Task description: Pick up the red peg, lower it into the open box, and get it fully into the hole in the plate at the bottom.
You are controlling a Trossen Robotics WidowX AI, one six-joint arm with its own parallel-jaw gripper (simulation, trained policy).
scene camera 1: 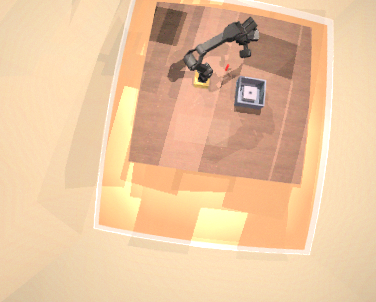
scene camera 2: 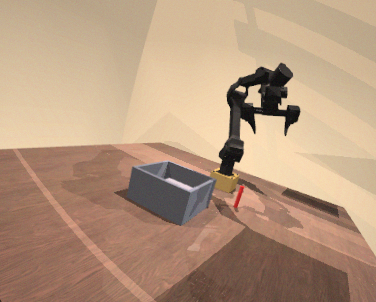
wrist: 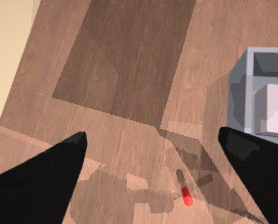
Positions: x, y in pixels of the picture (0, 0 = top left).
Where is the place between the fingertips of my gripper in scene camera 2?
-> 270, 134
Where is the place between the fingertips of my gripper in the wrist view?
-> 153, 135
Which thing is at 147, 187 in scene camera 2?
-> A grey box.
